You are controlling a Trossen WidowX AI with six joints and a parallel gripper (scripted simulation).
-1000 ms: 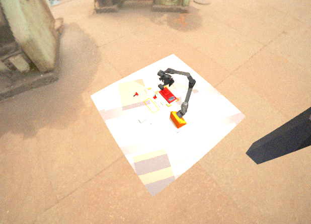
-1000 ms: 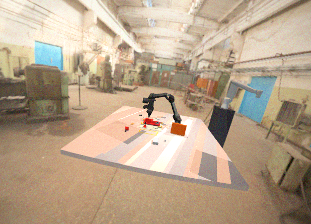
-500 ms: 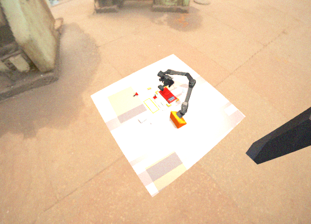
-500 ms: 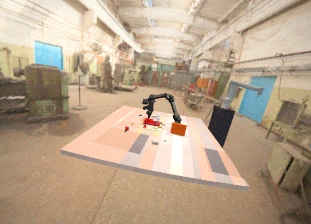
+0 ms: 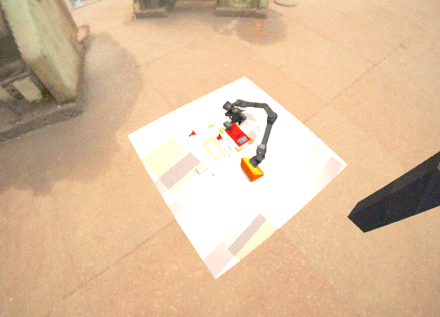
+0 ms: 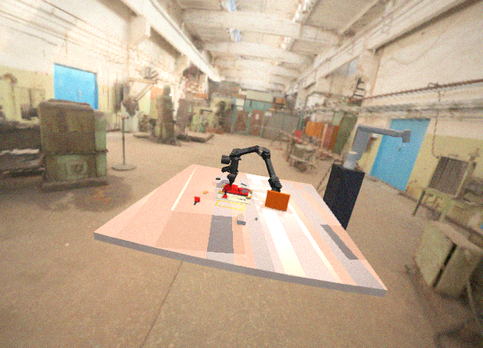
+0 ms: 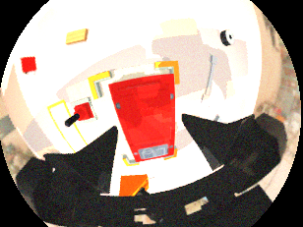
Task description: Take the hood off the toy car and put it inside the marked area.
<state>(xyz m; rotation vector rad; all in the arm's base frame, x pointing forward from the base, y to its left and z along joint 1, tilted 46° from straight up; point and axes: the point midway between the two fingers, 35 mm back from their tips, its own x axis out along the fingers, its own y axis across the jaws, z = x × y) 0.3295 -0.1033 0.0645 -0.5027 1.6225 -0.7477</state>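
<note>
Right now my gripper tip is 2 cm above the hood. Also, from my gripper tip: white piece: 10 cm behind, 41 cm to the left, 5 cm below.
</note>
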